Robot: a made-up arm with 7 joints. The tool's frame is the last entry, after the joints.
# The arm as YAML. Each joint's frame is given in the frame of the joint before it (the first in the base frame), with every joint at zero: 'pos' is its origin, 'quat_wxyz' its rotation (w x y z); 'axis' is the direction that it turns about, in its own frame. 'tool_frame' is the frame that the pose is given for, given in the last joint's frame.
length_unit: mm
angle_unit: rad
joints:
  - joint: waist
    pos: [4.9, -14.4, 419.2]
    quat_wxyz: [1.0, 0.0, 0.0, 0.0]
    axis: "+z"
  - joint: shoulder
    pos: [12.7, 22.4, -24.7]
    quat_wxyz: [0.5, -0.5, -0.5, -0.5]
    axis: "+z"
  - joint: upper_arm
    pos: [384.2, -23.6, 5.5]
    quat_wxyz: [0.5, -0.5, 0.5, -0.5]
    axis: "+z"
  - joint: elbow
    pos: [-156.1, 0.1, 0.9]
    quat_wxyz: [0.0, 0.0, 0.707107, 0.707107]
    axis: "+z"
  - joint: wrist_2
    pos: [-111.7, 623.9, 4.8]
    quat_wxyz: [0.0, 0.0, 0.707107, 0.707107]
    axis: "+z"
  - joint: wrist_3
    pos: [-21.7, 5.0, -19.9]
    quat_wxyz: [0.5, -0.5, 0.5, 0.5]
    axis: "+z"
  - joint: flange
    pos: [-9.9, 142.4, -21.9]
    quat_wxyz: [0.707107, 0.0, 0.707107, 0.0]
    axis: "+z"
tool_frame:
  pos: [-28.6, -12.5, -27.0]
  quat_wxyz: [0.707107, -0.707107, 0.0, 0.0]
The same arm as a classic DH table. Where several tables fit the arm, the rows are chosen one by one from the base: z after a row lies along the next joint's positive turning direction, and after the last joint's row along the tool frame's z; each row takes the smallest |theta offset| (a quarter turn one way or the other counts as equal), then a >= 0, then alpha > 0; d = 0 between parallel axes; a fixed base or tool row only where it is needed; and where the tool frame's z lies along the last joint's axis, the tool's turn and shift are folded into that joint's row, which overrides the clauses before.
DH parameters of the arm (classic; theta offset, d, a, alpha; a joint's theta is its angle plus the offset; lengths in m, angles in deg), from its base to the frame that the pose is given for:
base (fixed): -71.21 0 0.0152 0
waist: 71.21 0.3945 0.0127 -90
shoulder: 0 0.0279 -0.0236 90
upper_arm: 0 0.3851 0.1561 90
elbow: 0 0.0049 -0.1117 -90
wrist_2: 0 0.604 0.0217 90
wrist_3: 0 -0.0169 0.1424 90
flange: 90 -0.0369 0.0286 90
tool (fixed): 180 -0.0125 0 0

